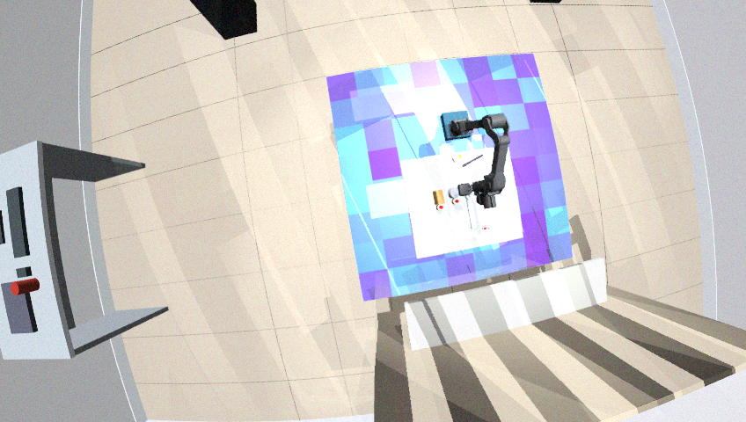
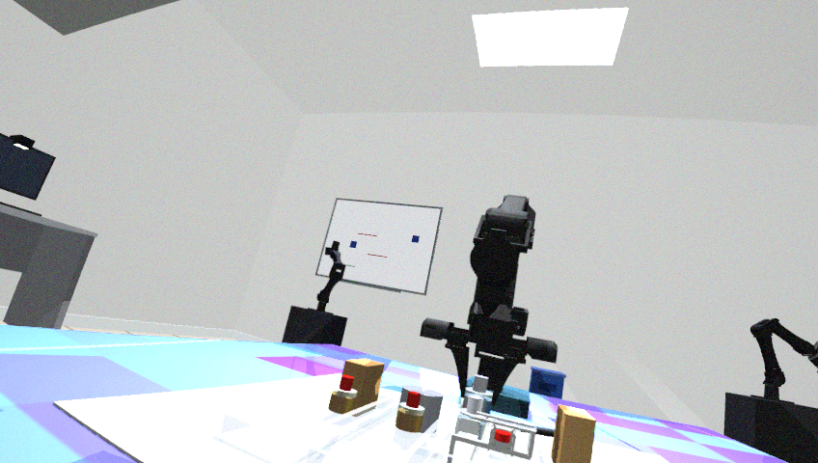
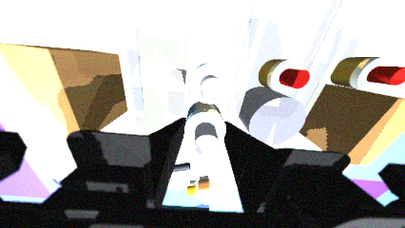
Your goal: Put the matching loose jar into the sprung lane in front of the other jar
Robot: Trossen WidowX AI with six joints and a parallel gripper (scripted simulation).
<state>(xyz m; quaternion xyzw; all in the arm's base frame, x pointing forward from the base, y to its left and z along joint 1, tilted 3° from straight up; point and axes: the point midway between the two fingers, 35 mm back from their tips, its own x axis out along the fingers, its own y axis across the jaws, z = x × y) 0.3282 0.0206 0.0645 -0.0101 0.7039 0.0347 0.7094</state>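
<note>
Now: the grey block 1 cm ahead of my gripper tip, 8 cm to the right of it and 3 cm below it. The rest, counted from my gripper tip: pusher lane: 14 cm ahead, 3 cm to the left, 4 cm below; then small red part: 22 cm ahead, 5 cm to the left, 1 cm above.
</note>
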